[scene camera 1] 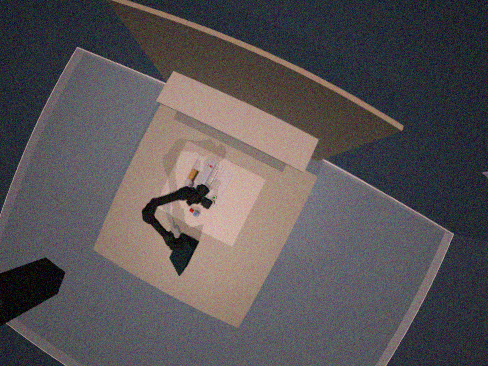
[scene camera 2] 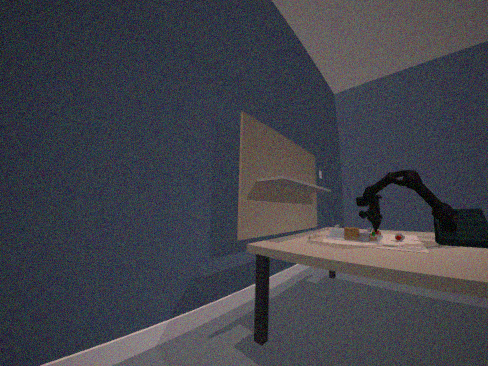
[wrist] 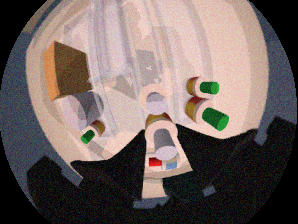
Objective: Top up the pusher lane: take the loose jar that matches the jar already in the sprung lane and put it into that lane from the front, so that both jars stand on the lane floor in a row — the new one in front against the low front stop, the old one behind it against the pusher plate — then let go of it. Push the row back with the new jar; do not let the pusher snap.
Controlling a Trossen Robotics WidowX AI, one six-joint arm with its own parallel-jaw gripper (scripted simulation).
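Observation:
Brown box, wall shelf, my gripper, in the pictures.

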